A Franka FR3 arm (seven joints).
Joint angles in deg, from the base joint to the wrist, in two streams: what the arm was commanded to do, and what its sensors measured. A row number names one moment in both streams.
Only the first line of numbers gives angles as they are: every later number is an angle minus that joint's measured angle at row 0.
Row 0, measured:
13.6, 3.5, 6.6, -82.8, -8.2, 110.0, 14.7
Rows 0 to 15, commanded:
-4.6, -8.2, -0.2, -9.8, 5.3, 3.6, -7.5
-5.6, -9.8, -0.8, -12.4, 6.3, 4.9, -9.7
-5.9, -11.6, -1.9, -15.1, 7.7, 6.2, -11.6
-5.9, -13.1, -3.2, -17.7, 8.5, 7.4, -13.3
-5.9, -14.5, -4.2, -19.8, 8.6, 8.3, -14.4
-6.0, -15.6, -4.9, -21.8, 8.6, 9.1, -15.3
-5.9, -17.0, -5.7, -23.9, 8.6, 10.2, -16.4
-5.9, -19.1, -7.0, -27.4, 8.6, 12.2, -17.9
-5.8, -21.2, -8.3, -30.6, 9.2, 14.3, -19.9
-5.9, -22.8, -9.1, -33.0, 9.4, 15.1, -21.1
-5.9, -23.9, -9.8, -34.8, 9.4, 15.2, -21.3
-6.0, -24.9, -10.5, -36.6, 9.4, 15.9, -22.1
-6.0, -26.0, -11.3, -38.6, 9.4, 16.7, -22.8
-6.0, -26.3, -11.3, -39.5, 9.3, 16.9, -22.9
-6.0, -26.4, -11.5, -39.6, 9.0, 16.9, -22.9
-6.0, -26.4, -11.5, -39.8, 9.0, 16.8, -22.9
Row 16, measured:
-5.6, -23.9, -11.6, -37.9, 7.6, 14.9, -21.5
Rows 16 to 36, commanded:
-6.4, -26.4, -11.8, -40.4, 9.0, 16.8, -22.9
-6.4, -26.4, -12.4, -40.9, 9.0, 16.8, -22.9
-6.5, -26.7, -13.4, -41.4, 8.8, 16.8, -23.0
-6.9, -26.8, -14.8, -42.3, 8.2, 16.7, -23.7
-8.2, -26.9, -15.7, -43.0, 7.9, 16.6, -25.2
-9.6, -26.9, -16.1, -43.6, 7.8, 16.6, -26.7
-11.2, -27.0, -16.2, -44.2, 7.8, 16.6, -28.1
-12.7, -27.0, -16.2, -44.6, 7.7, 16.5, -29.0
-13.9, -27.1, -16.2, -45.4, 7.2, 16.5, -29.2
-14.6, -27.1, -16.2, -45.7, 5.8, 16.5, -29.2
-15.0, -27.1, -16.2, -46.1, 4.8, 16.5, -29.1
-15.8, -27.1, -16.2, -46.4, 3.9, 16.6, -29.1
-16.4, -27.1, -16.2, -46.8, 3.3, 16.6, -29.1
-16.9, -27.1, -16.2, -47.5, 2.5, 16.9, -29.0
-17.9, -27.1, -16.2, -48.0, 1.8, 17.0, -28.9
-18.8, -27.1, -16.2, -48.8, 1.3, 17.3, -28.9
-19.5, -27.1, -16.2, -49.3, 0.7, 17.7, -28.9
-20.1, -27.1, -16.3, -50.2, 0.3, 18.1, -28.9
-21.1, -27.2, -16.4, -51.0, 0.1, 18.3, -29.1
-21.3, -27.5, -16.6, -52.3, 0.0, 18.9, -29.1
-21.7, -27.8, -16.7, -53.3, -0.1, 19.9, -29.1
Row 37, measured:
-19.7, -24.7, -17.1, -49.2, 1.1, 16.7, -28.9
